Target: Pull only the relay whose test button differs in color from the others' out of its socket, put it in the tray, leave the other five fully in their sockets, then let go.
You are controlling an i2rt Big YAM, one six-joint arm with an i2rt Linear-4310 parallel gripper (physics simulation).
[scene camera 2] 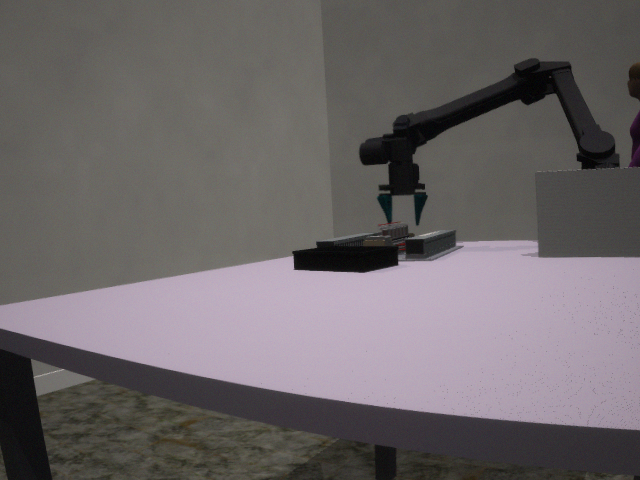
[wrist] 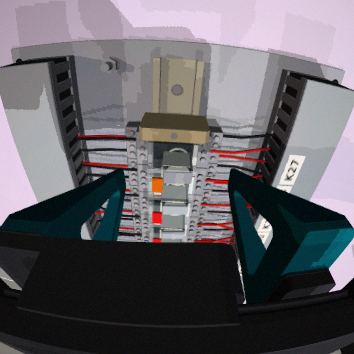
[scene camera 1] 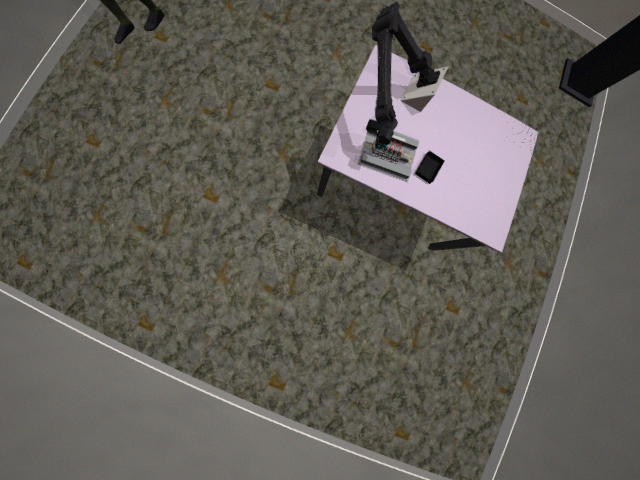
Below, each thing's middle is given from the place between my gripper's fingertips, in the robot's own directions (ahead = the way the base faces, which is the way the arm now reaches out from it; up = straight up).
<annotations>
My hand is 10 mm short of the tan end clamp (wrist: 155,126), 20 mm to the left of it and 30 mm above it. Also, from my hand: grey panel (wrist: 239,85) 10 mm behind, 80 mm to the left, 60 mm below.
</annotations>
